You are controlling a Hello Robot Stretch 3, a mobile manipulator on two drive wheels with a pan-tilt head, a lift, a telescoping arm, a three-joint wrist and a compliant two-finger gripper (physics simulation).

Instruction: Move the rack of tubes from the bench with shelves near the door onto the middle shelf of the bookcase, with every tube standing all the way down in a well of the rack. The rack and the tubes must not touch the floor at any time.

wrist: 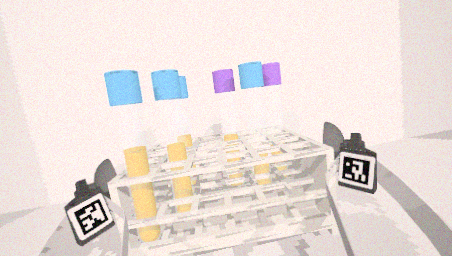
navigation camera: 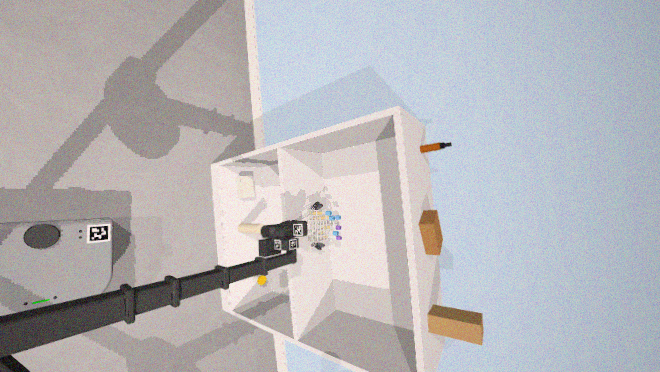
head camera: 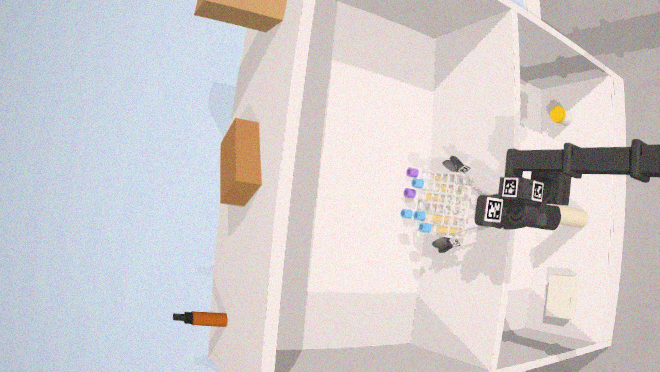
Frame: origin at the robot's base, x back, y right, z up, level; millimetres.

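Seen in the pictures: gripper, fingertip midpoint: (wrist: 220, 158) (navigation camera: 322, 225) (head camera: 440, 203); robot's base, link origin: (navigation camera: 43, 234).
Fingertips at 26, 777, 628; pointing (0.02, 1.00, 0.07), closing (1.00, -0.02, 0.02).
Pixels of each thing's top centre, then the offset from my fingertips to it, as dx, dy, dz. "pt": a spot on its surface instead. Level surfaces: height alone.
- clear rack, top centre: (wrist: 219, 144) (head camera: 434, 202) (navigation camera: 325, 225) +1, +9, +9
- middle shelf, surface height: dz -48
- bookcase, surface spot: (head camera: 290, 150) pt +34, -158, +420
- orange bottle, surface spot: (head camera: 209, 319) (navigation camera: 430, 148) pt -248, -10, +464
- yellow-capped bottle, surface spot: (head camera: 558, 114) pt +313, +18, -468
- cream cylinder, surface spot: (head camera: 574, 216) pt +18, -84, -441
- cream box, surface spot: (head camera: 561, 296) pt -208, -53, -488
The clear rack (head camera: 452, 205) (navigation camera: 320, 227) (wrist: 225, 166) is upright in the bookcase's middle compartment. Its tubes have blue caps (head camera: 419, 215) (wrist: 123, 87) and purple caps (head camera: 412, 172) (wrist: 223, 81) and yellow contents. They stand upright in wells; their depth is hard to judge. My gripper (head camera: 450, 204) (navigation camera: 318, 226) (wrist: 220, 158) is shut on the rack, one fingertip at each side. The rack is over the middle shelf (head camera: 470, 100) (navigation camera: 315, 305), with shadows close by; whether its base touches the shelf is hidden. The bench does not show.
The bookcase (head camera: 290, 150) (navigation camera: 407, 225) has side walls and a top board around the arm. On top are brown boxes (head camera: 240, 162) (navigation camera: 455, 324) and an orange bottle (head camera: 209, 319) (navigation camera: 431, 148). Below are a yellow-capped bottle (head camera: 558, 114), a cream cylinder (head camera: 574, 216) and a cream box (head camera: 561, 296).
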